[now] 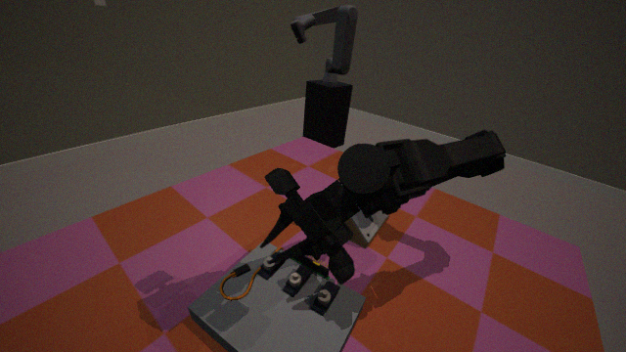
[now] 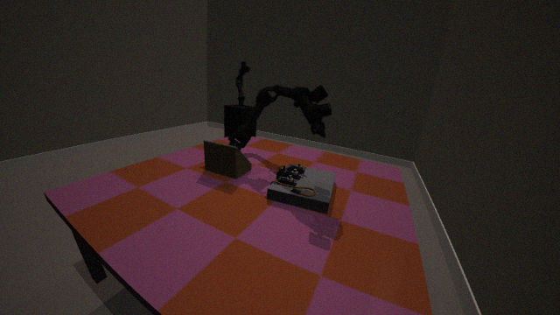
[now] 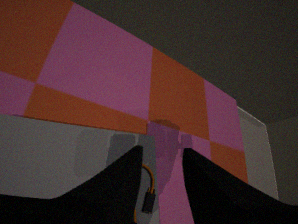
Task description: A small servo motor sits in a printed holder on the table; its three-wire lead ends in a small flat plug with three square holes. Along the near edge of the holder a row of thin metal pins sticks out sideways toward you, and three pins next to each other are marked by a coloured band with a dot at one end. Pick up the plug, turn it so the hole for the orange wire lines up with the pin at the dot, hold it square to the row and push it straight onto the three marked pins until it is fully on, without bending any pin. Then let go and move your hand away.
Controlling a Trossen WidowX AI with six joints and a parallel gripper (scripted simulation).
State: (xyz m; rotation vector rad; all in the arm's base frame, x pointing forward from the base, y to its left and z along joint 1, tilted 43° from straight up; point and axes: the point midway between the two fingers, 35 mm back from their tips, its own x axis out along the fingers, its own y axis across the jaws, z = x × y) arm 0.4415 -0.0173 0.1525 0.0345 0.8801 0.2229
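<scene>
The yellow band lies 160 mm behind my gripper tip, 30 mm to the right of it and 180 mm below it. The rest, counted from my gripper tip: grey printed holder: 10 mm behind, 10 mm to the right, 230 mm below; pin row: 160 mm behind, 50 mm to the right, 190 mm below.
</scene>
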